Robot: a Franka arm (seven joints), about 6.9 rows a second.
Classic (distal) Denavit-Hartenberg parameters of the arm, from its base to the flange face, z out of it. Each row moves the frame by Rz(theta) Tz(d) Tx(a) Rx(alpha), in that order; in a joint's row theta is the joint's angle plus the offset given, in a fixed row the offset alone. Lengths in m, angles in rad.
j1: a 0, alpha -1.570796, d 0.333, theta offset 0
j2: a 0, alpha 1.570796, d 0, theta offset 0
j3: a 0.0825, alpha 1.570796, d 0.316, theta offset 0
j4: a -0.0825, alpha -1.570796, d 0, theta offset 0
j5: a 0, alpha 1.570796, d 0.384, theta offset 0
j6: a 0.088, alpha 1.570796, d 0, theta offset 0
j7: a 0, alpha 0, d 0.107, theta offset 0
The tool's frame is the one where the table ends.
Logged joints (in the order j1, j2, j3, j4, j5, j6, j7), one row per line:
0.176 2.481 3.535 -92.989 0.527 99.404 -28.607
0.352 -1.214 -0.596 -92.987 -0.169 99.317 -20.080
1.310 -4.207 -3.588 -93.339 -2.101 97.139 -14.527
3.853 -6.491 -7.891 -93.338 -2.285 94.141 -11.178
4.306 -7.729 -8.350 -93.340 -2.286 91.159 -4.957
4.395 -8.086 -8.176 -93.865 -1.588 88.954 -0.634
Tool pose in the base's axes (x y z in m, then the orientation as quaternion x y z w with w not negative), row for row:
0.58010 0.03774 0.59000 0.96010 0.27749 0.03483 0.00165
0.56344 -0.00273 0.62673 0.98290 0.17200 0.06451 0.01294
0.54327 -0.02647 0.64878 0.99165 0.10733 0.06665 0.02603
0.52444 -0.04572 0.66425 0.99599 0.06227 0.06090 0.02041
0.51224 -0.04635 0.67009 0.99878 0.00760 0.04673 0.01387
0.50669 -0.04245 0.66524 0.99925 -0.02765 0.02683 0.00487
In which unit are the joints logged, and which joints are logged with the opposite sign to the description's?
The joints are logged in degrees. Opposite sign: none.
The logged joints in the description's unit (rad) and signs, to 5 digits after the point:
0.00307 0.04330 0.06170 -1.62296 0.00920 1.73493 -0.49929
0.00614 -0.02119 -0.01040 -1.62293 -0.00295 1.73341 -0.35046
0.02286 -0.07343 -0.06262 -1.62907 -0.03667 1.69540 -0.25354
0.06725 -0.11329 -0.13772 -1.62906 -0.03988 1.64307 -0.19509
0.07515 -0.13490 -0.14573 -1.62909 -0.03990 1.59102 -0.08652
0.07671 -0.14113 -0.14270 -1.63825 -0.02772 1.55254 -0.01107

